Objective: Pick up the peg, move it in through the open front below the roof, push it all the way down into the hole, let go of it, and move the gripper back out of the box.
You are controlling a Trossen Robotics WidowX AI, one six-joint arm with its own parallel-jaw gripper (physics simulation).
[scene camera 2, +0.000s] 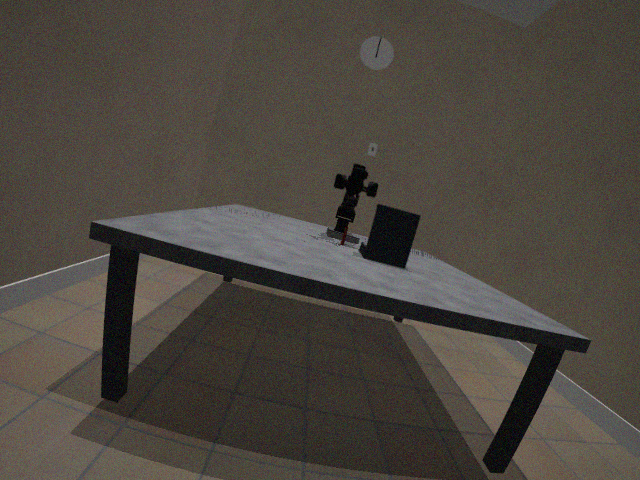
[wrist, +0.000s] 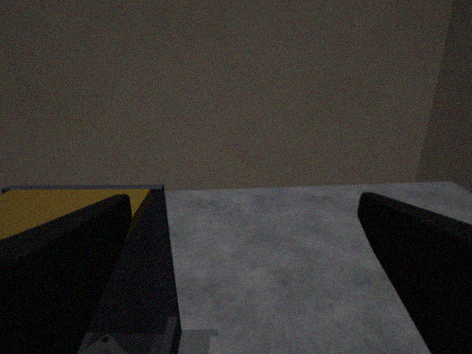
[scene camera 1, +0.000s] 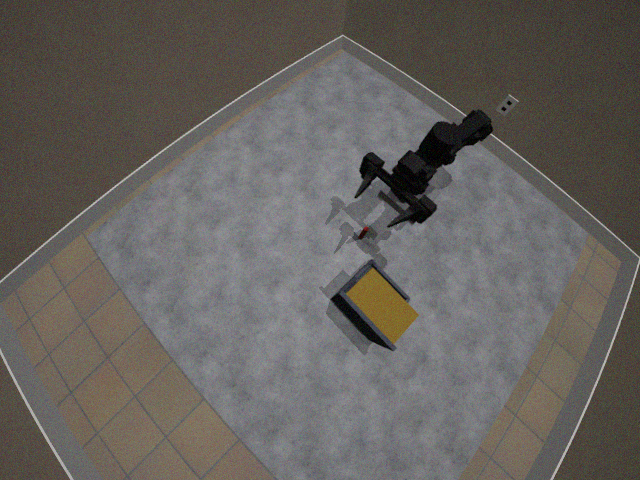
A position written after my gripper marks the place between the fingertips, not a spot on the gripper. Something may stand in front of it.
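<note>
Box (scene camera 1: 344,303), also visible at (scene camera 2: 391,237) and (wrist: 140,301). My gripper (scene camera 1: 371,211), visible too at (wrist: 246,204). Gripper open, holding nothing.
</note>
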